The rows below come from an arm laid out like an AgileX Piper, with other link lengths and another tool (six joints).
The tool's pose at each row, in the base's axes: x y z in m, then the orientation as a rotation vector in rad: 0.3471, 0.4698, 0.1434, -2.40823, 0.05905, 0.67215; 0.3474, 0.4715, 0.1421, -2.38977, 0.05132, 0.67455; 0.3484, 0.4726, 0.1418, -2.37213, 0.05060, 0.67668; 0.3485, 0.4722, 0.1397, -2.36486, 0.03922, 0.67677; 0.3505, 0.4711, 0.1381, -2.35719, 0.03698, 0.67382; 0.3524, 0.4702, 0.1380, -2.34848, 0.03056, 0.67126; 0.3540, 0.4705, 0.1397, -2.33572, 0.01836, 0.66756; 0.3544, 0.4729, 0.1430, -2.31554, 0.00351, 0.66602; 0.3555, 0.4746, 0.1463, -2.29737, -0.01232, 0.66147; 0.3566, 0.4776, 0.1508, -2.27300, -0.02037, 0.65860; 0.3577, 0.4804, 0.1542, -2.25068, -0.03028, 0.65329; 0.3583, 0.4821, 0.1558, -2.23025, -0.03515, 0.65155
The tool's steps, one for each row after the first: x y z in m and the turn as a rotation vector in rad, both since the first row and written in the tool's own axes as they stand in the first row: 0.0011, -0.0007, 0.0017, 0.01554, -0.00743, -0.00802; 0.0022, -0.0016, 0.0021, 0.03160, -0.01285, -0.01107; 0.0033, -0.0001, 0.0033, 0.03636, -0.01723, -0.02036; 0.0057, 0.0013, 0.0028, 0.04383, -0.01738, -0.02421; 0.0072, 0.0017, 0.0015, 0.05140, -0.01905, -0.03108; 0.0079, 0.0001, -0.0002, 0.06192, -0.02221, -0.04314; 0.0069, -0.0037, -0.0012, 0.07839, -0.02918, -0.05784; 0.0065, -0.0072, -0.0029, 0.09333, -0.03389, -0.07385; 0.0056, -0.0123, -0.0047, 0.11524, -0.03929, -0.08503; 0.0053, -0.0167, -0.0058, 0.13532, -0.04301, -0.09796; 0.0052, -0.0191, -0.0062, 0.15388, -0.04762, -0.10585
